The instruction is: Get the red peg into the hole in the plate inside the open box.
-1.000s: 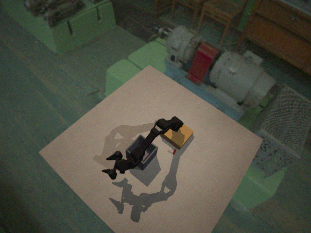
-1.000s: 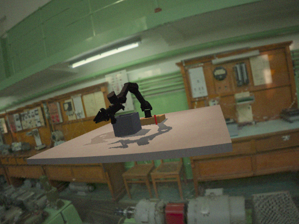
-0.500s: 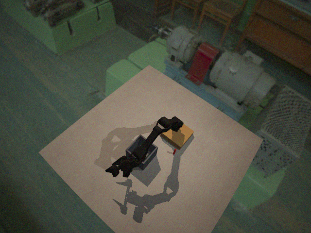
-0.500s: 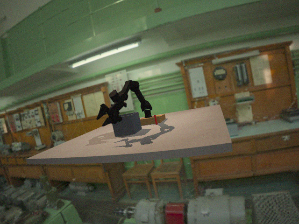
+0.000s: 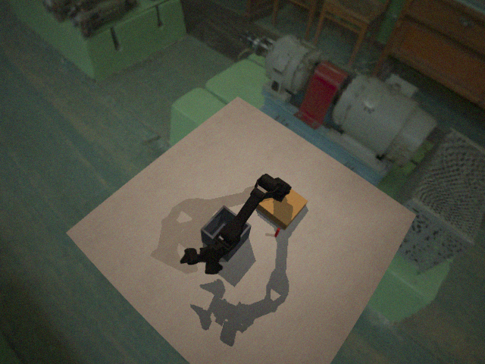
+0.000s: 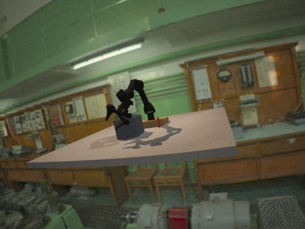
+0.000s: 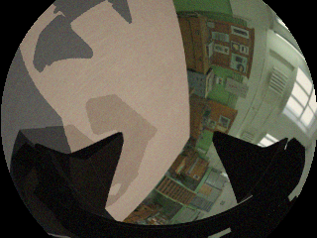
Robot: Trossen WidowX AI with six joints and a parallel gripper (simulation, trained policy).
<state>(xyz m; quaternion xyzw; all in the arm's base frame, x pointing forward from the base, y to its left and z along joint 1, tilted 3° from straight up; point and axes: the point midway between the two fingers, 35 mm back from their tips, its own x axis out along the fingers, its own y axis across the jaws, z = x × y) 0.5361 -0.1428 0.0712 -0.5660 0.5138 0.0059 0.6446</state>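
My gripper tip is now 360 mm past the red peg, 250 mm to the right of it and 90 mm above it. From my gripper tip the other things lie so: light grey plate: 220 mm behind, 50 mm to the left, 80 mm below.
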